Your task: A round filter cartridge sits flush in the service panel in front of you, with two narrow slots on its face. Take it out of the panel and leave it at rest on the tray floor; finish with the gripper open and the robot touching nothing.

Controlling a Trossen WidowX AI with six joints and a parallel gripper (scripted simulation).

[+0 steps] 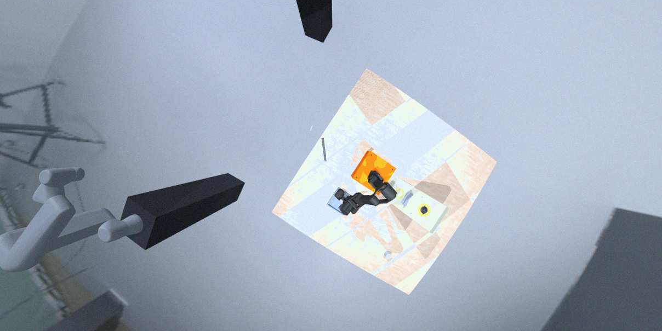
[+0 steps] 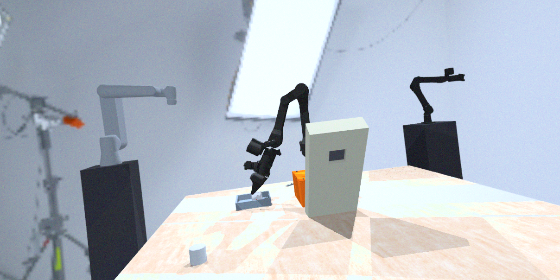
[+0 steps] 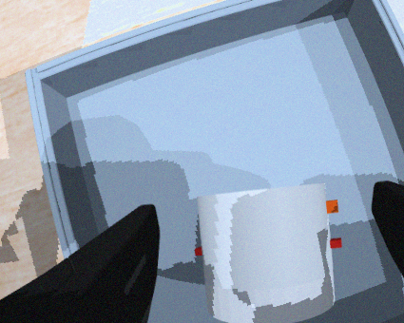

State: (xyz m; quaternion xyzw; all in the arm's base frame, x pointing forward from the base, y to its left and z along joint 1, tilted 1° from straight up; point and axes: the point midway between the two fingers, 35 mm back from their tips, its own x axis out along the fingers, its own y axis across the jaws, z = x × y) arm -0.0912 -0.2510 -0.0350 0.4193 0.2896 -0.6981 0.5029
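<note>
The grey filter cartridge lies 1 cm to the left of my gripper tip and 2 cm below it. The rest, counted from my gripper tip: pale green service panel (41 cm ahead, 23 cm to the left, 13 cm above); then blue-grey tray (4 cm below).
</note>
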